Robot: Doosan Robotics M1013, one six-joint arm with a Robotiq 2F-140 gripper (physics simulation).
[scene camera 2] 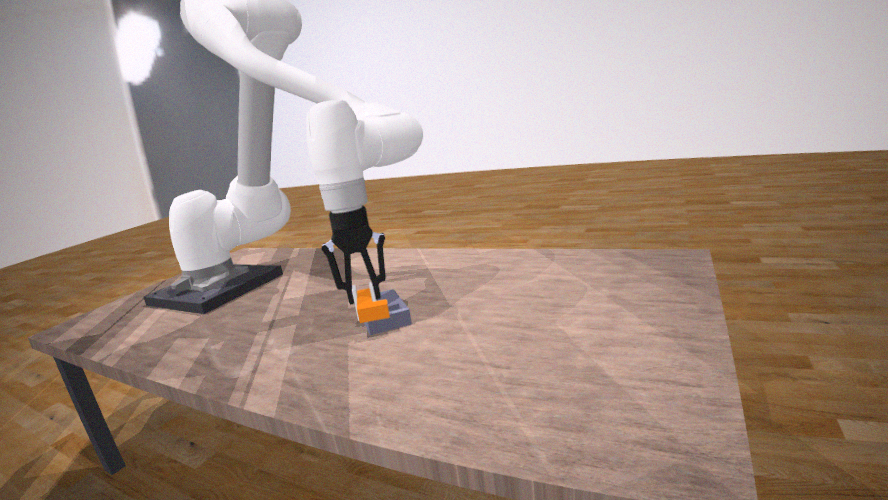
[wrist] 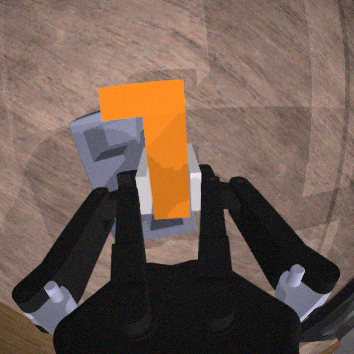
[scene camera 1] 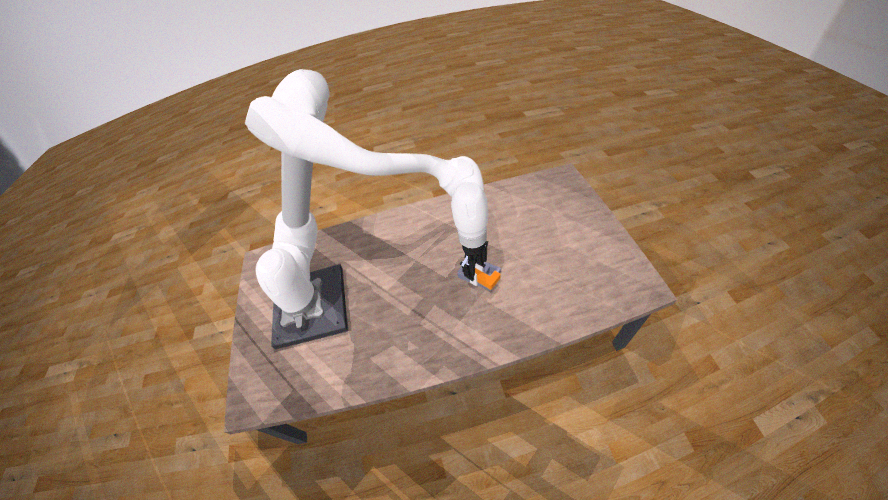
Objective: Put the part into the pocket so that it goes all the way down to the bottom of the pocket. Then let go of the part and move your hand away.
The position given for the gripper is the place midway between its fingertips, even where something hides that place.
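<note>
The gripper [scene camera 2: 368,316] holds an orange L-shaped block [scene camera 2: 367,310], and the orange L-shaped block still rests on a grey pocket block [scene camera 2: 399,313]. The wrist view shows the grey pocket block [wrist: 107,147] too, together with the gripper [wrist: 168,159] and the orange L-shaped block [wrist: 160,103].
</note>
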